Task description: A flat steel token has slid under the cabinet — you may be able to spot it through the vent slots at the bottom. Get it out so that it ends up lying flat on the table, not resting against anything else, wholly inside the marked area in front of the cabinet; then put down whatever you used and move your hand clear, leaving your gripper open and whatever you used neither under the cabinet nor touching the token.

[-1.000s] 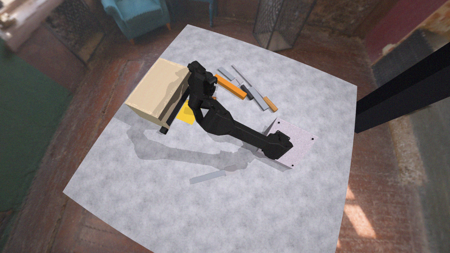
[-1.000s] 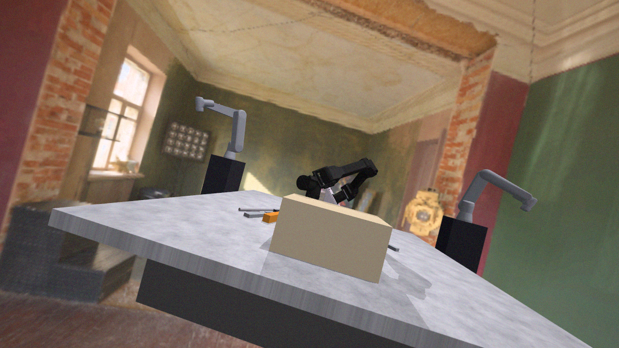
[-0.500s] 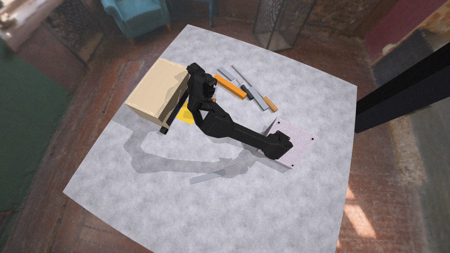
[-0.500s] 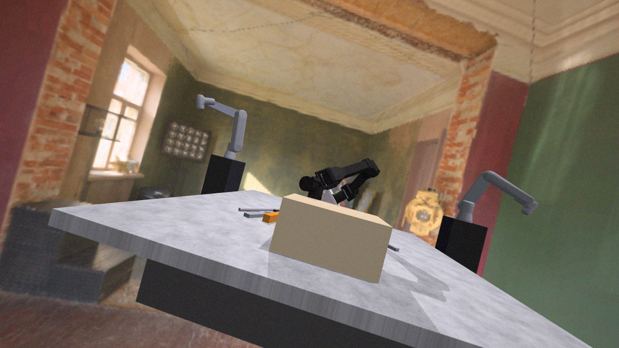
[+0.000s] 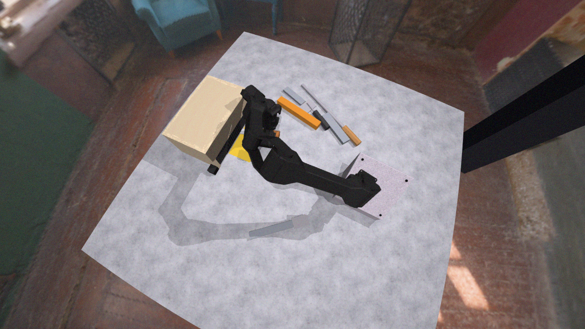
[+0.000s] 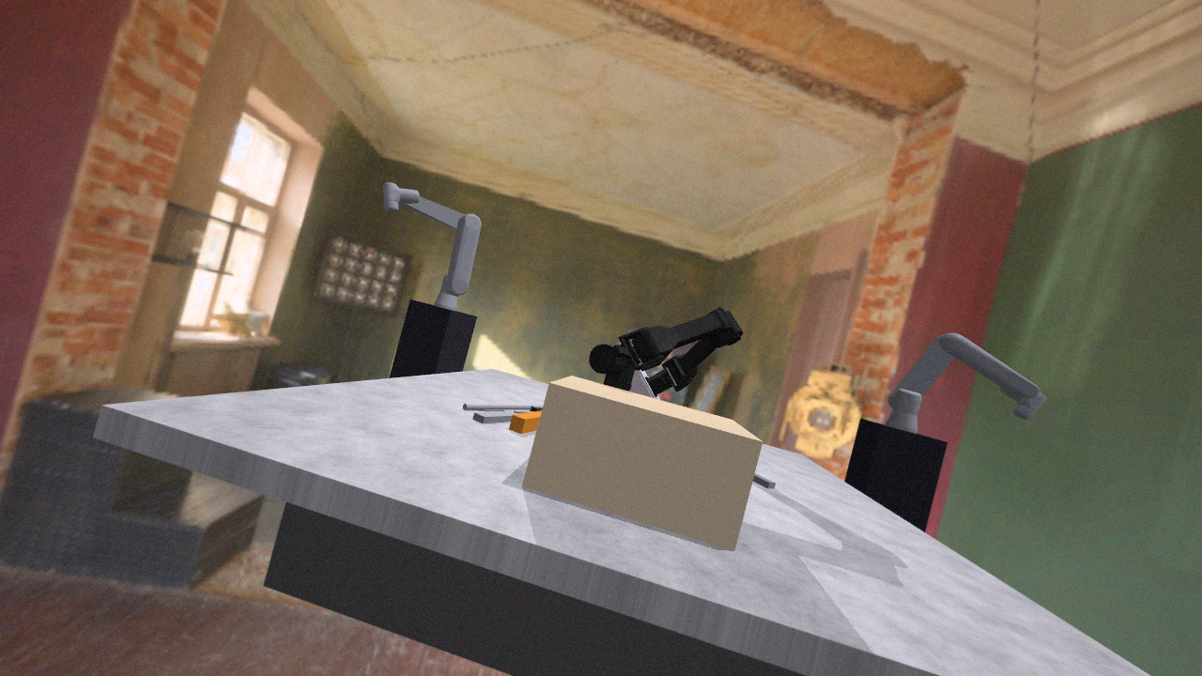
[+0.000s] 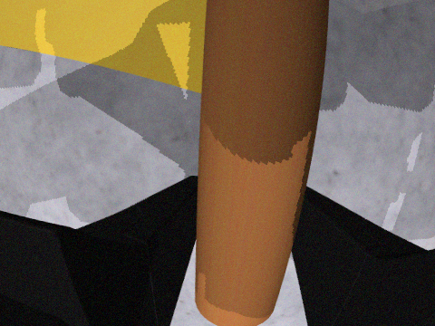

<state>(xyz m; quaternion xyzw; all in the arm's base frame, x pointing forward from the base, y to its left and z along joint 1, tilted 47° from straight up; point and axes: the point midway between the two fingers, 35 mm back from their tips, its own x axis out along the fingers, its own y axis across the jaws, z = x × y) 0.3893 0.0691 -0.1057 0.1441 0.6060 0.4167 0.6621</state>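
My gripper tip is now 160 mm to the left of the orange bar, 40 mm past it and 10 mm below it. From my gripper tip the other things lie so: flat grey token: 210 mm ahead, 120 mm to the left; then grey bar: 220 mm behind, 180 mm to the right; then black-handled tool: 200 mm to the right, 110 mm behind.
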